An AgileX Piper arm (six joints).
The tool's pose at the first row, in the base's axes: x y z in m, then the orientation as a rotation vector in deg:
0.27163 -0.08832 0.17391 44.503 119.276 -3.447
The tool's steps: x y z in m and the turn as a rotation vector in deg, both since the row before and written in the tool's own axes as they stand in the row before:
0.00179 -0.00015 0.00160 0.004 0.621 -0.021
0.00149 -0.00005 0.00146 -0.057 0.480 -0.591
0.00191 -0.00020 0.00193 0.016 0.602 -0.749
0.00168 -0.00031 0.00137 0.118 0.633 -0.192
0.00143 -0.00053 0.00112 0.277 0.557 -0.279
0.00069 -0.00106 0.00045 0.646 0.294 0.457
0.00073 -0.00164 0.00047 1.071 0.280 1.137
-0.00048 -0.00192 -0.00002 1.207 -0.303 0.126
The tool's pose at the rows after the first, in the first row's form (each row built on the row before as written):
0.27198 -0.08805 0.17155 44.594 119.871 -3.228
0.27239 -0.08779 0.16952 44.027 120.553 -3.309
0.27285 -0.08759 0.16684 43.355 121.419 -3.508
0.27292 -0.08743 0.16466 43.333 122.107 -3.505
0.27278 -0.08749 0.16277 43.297 122.776 -3.746
0.27221 -0.08815 0.16175 44.213 122.948 -4.093
0.27130 -0.08925 0.16057 46.099 122.873 -4.549
0.27041 -0.09102 0.16053 46.869 122.673 -5.903

